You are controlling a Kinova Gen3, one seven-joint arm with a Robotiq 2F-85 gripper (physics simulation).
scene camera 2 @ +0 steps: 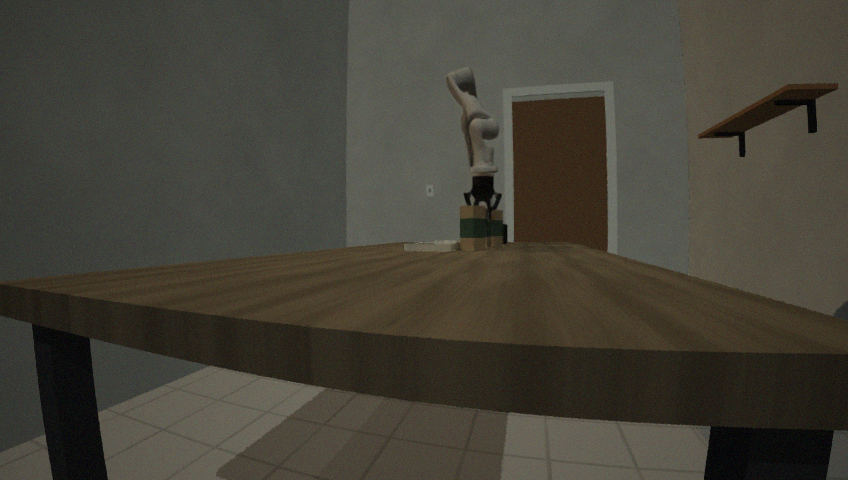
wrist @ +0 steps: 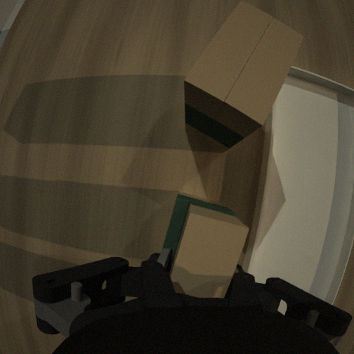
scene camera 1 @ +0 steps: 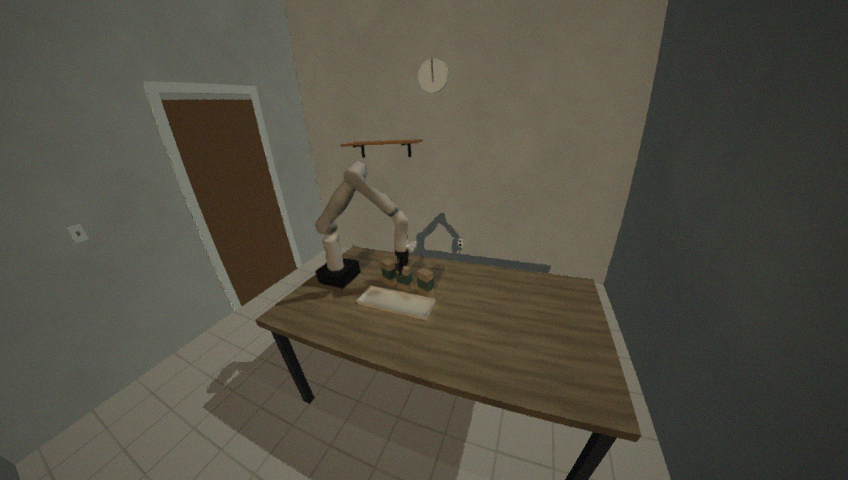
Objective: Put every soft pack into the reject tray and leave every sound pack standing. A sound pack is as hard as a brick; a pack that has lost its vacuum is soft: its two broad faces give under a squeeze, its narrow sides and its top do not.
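Where they show: gripper, fingertip midpoint: [scene camera 1: 402,274]; arm's base at its link origin: [scene camera 1: 336,267].
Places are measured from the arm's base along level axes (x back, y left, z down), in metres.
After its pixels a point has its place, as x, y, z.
Note:
Three tan packs with green bands stand in a row beside the white reject tray [scene camera 1: 395,304] @(-0.429, -0.188, 0.087) [scene camera 2: 431,246] @(-0.626, -0.192, 0.075) [wrist: 310,175]. My gripper [scene camera 1: 402,270] @(-0.433, -0.028, -0.003) [scene camera 2: 487,208] @(-0.433, -0.028, -0.003) [wrist: 194,264] points down, its partly closed fingers against both broad sides of the middle pack [scene camera 1: 404,277] @(-0.450, -0.051, 0.004) [wrist: 210,250]. This pack looks pressed in: its top is narrow, and green shows past the top's left edge in the wrist view. The pack farthest from the arm's base [scene camera 1: 425,279] [scene camera 2: 473,227] [wrist: 245,65] is upright and apart from the fingers. The pack nearest the base [scene camera 1: 388,270] @(-0.348, -0.022, -0.017) is upright and hidden in the wrist view.
The tray lies close along one side of the row, on the wooden table [scene camera 1: 505,333] @(-0.986, -0.321, 0.090) [scene camera 2: 357,309] @(-1.422, -0.183, 0.090) [wrist: 75,40]. The arm's black base [scene camera 1: 338,273] @(-0.047, -0.065, 0.001) stands at the table's left end in scene camera 1. A wall shelf [scene camera 1: 380,142] [scene camera 2: 767,110] hangs above the table's height.

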